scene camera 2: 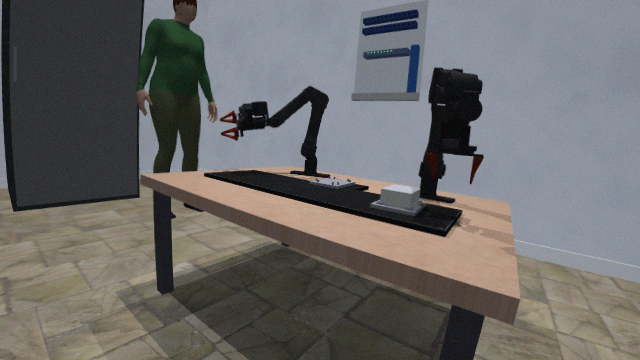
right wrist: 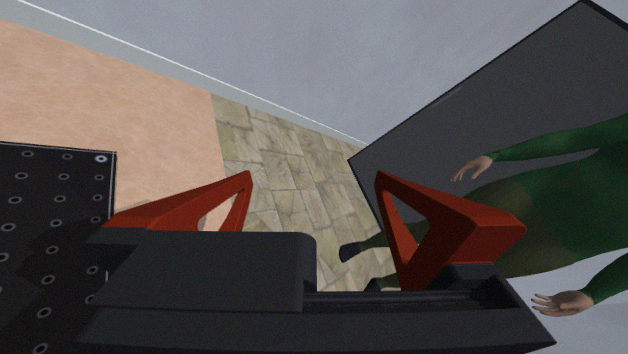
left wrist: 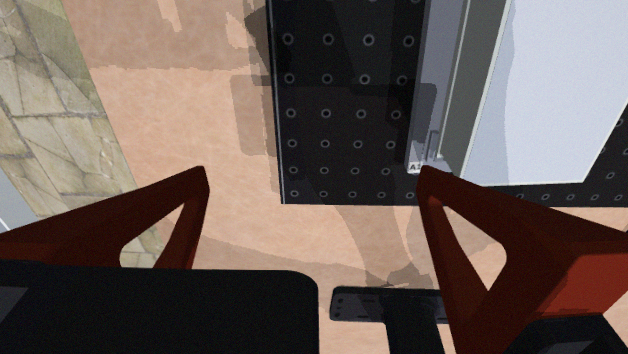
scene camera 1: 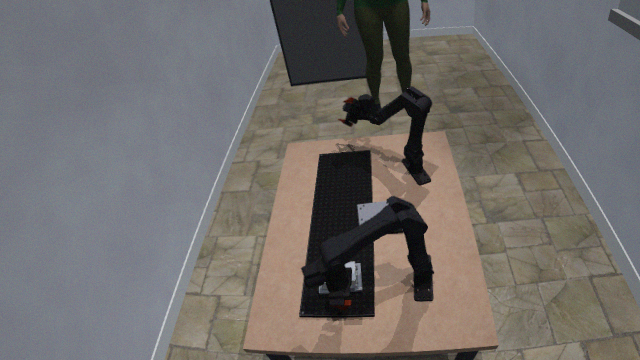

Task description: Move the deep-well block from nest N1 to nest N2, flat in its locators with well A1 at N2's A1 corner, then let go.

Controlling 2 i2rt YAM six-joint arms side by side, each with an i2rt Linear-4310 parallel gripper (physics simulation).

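Frame: origin at the left arm's base, x left, y back, z up, level; centimetres.
Seen in the pictures: left gripper, fingertip midpoint: [scene camera 2: 451, 181] [left wrist: 312, 177] [scene camera 1: 344, 297]; right gripper, fingertip midpoint: [scene camera 2: 220, 126] [right wrist: 313, 177] [scene camera 1: 341, 110]; left arm's base, origin of the base link: [scene camera 2: 427, 197] [left wrist: 405, 303] [scene camera 1: 422, 277]; right arm's base, origin of the base link: [scene camera 2: 310, 175] [scene camera 1: 416, 170].
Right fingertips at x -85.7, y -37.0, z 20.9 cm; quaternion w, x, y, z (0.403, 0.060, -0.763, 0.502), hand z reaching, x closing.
Observation:
Pixels of each thing's top centre, then the offset from my right fingertips to it. Level surfaces: height alone.
- white deep-well block, middle of its top: [left wrist: 562, 88] [scene camera 2: 402, 188] [scene camera 1: 338, 272] dx +87.1, dy +5.3, dz -14.3 cm
- grey nest, middle of its top: [left wrist: 524, 66] [scene camera 2: 400, 200] [scene camera 1: 339, 277] dx +87.1, dy +5.3, dz -17.8 cm
- grey nest plate, middle of its top: [scene camera 2: 333, 179] [scene camera 1: 376, 210] dx +53.9, dy +18.2, dz -17.4 cm
- black board, its level: dz -19.6 cm
- wooden table, its level: dz -20.9 cm
The white deep-well block [scene camera 2: 400, 196] [left wrist: 555, 90] sits on a grey nest [scene camera 2: 395, 208] [left wrist: 440, 75] near one end of the black perforated board; the arm partly hides it in scene camera 1. An A1 label shows at the nest's corner in the left wrist view. Another grey nest plate [scene camera 1: 370, 212] [scene camera 2: 334, 183] with small pins lies farther along, partly behind the left arm in scene camera 1. My left gripper [scene camera 2: 452, 181] [left wrist: 312, 177] is open and empty, above and off to one side of the block. My right gripper [scene camera 2: 221, 126] [right wrist: 313, 177] is open and empty, raised beyond the board's far end.
The black board [scene camera 1: 342, 185] [scene camera 2: 280, 187] [right wrist: 60, 190] lies along the wooden table [scene camera 1: 285, 200] [scene camera 2: 225, 200]. A person in green [scene camera 1: 382, 40] [scene camera 2: 175, 75] stands beyond the table, beside a dark cabinet [scene camera 1: 320, 45] [scene camera 2: 75, 100]. Nest plates carry upright pins.

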